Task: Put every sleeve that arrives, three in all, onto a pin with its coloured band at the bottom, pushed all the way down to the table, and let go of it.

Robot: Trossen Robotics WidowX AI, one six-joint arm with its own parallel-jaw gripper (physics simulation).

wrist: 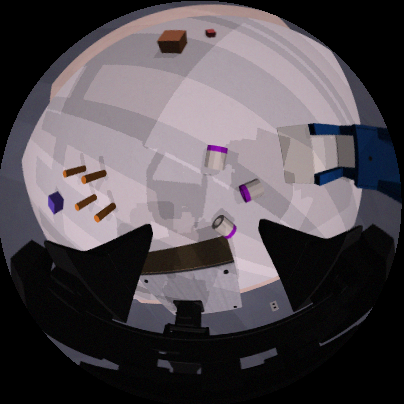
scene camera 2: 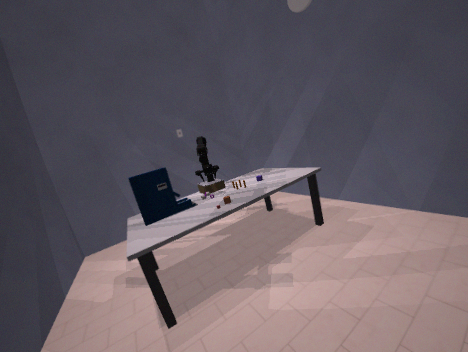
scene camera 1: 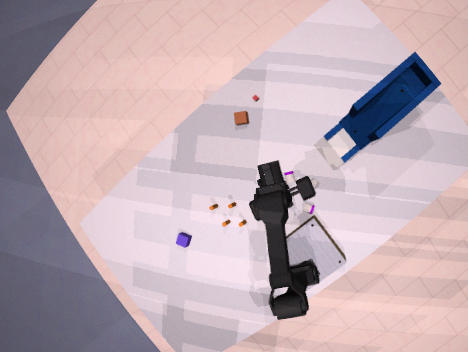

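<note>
Three pale sleeves with purple bands lie on their sides on the table. One sleeve (scene camera 1: 289, 177) (wrist: 216, 160) has its band pointing away from the gripper. A second sleeve (scene camera 1: 314, 183) (wrist: 254, 189) is partly hidden by the arm in scene camera 1; its band faces left in the wrist view. A third sleeve (scene camera 1: 308, 207) (wrist: 223, 226) lies near the wood-edged block, band toward the lower right in the wrist view. Several orange-brown pins (scene camera 1: 232, 205) (scene camera 2: 239, 183) (wrist: 94, 176) stand upright without sleeves. My gripper (wrist: 205, 227) is open and empty, above the table.
A blue chute (scene camera 1: 380, 107) (scene camera 2: 152, 195) with a pale mouth stands beyond the sleeves. A wood-edged block (scene camera 1: 325, 255) (wrist: 187, 256) lies beside the arm. A brown box (scene camera 1: 241, 118) (wrist: 172, 41), a small red cube (scene camera 1: 255, 98) (wrist: 210, 33) and a purple cube (scene camera 1: 183, 240) (wrist: 55, 202) are on the table.
</note>
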